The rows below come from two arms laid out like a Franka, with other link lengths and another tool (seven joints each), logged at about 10 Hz.
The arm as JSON. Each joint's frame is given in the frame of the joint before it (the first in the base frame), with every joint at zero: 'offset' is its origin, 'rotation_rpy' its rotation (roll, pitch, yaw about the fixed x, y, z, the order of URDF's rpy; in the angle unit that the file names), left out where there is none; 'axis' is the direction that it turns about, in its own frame. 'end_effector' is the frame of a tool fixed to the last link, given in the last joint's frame.
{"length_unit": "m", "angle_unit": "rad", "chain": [
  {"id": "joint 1", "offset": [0.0, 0.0, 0.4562], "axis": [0.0, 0.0, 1.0]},
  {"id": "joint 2", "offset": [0.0, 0.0, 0.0], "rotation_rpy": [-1.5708, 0.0, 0.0], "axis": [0.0, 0.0, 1.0]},
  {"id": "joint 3", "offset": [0.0, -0.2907, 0.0], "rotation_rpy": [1.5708, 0.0, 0.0], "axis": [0.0, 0.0, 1.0]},
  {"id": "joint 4", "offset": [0.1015, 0.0, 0.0], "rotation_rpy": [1.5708, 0.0, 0.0], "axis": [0.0, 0.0, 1.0]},
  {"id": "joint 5", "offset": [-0.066, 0.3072, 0.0], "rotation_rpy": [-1.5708, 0.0, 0.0], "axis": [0.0, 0.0, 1.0]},
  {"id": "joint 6", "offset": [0.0, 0.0, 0.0], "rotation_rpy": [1.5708, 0.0, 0.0], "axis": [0.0, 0.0, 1.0]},
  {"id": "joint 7", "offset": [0.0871, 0.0, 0.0], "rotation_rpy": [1.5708, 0.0, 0.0], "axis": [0.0, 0.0, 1.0]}
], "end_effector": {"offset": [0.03, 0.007, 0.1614], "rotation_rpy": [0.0, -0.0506, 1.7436]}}
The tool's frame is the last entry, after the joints.
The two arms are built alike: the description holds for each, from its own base.
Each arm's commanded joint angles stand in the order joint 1, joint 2, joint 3, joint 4, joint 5, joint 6, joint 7.
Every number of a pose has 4 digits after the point.
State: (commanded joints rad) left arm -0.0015 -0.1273 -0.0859 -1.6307 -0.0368 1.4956 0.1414; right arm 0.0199 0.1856 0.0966 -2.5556 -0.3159 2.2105 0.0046
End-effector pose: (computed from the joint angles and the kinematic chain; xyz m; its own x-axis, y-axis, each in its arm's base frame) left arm 0.4769 -0.0614 0.6818 -0.3925 -0.9194 -0.0235 -0.9197 0.3926 -0.0001; right arm 0.3583 0.0192 0.2694 0.2220 -0.9634 0.1501 -0.8646 -0.1234 0.4871
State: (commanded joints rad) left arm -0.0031 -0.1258 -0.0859 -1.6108 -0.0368 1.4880 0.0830; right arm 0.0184 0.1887 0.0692 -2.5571 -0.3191 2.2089 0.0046
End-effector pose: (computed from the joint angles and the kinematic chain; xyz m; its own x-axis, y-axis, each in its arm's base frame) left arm 0.4781 -0.0606 0.6884 -0.3399 -0.9401 -0.0262 -0.9403 0.3402 -0.0090; right arm 0.3572 0.0077 0.2680 0.1982 -0.9677 0.1557 -0.8646 -0.0977 0.4929
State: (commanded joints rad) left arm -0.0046 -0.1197 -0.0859 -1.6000 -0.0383 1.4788 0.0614; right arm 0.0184 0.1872 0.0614 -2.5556 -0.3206 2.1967 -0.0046
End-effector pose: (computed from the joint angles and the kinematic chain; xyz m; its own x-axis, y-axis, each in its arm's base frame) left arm 0.4789 -0.0610 0.6889 -0.3215 -0.9466 -0.0230 -0.9468 0.3217 -0.0046; right arm 0.3560 0.0040 0.2686 0.2000 -0.9674 0.1557 -0.8592 -0.0967 0.5024
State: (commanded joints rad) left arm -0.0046 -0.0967 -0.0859 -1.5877 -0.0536 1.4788 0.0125; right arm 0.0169 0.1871 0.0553 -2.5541 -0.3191 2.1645 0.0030
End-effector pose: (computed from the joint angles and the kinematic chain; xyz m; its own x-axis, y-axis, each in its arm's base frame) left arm 0.4853 -0.0624 0.6831 -0.2764 -0.9610 -0.0039 -0.9610 0.2764 0.0039; right arm 0.3507 -0.0013 0.2687 0.1859 -0.9685 0.1658 -0.8474 -0.0726 0.5260
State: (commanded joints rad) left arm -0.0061 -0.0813 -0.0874 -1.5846 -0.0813 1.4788 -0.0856; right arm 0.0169 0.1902 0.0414 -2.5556 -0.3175 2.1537 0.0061
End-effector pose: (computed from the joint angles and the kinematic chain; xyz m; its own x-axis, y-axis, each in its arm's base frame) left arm 0.4892 -0.0657 0.6772 -0.1859 -0.9822 0.0253 -0.9823 0.1864 0.0180; right arm 0.3474 -0.0073 0.2673 0.1699 -0.9706 0.1706 -0.8413 -0.0527 0.5381
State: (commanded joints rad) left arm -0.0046 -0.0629 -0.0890 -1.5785 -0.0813 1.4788 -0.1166; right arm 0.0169 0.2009 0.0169 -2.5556 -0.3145 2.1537 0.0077
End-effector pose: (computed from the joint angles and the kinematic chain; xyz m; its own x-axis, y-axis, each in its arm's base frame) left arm 0.4939 -0.0649 0.6706 -0.1552 -0.9875 0.0270 -0.9872 0.1560 0.0325; right arm 0.3450 -0.0164 0.2636 0.1444 -0.9742 0.1735 -0.8368 -0.0266 0.5468
